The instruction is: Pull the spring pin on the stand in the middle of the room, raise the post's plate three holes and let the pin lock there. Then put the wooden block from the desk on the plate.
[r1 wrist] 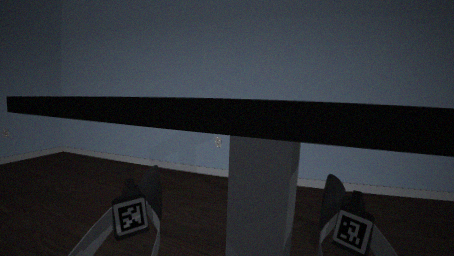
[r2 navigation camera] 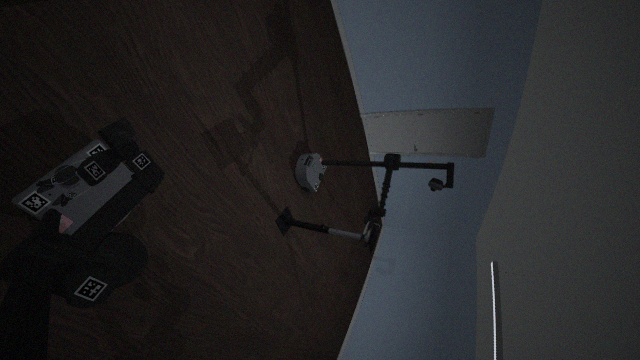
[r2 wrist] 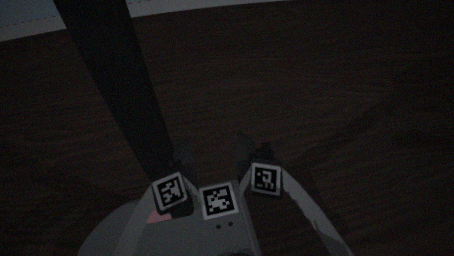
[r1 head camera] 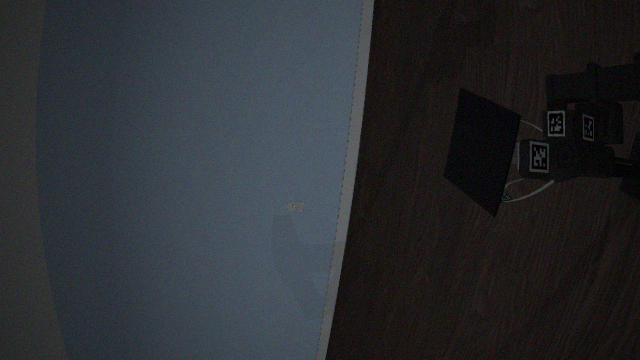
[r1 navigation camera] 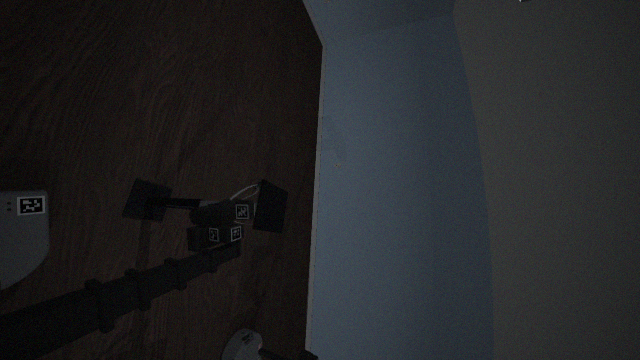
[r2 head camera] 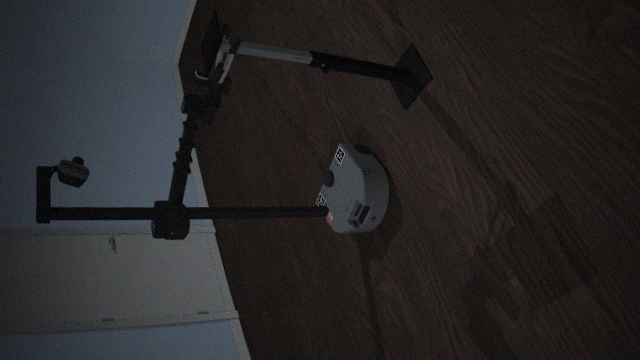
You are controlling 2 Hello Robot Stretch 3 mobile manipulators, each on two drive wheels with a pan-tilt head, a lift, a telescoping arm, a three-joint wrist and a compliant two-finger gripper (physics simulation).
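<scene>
The stand's black plate tops a grey post that rises from a black sleeve. The small spring pin sits near the sleeve's top. My r1 gripper is open just under the plate, its fingers on either side of the post, with gaps between fingers and post in the r1 wrist view. My r2 gripper is open and empty above its own base, away from the stand. The wooden block and the desk do not show.
The stand's square foot rests on the wooden floor. The r1 base stands beside it, its arm reaching to the plate. Blue walls and a pale door lie behind. The room is dim.
</scene>
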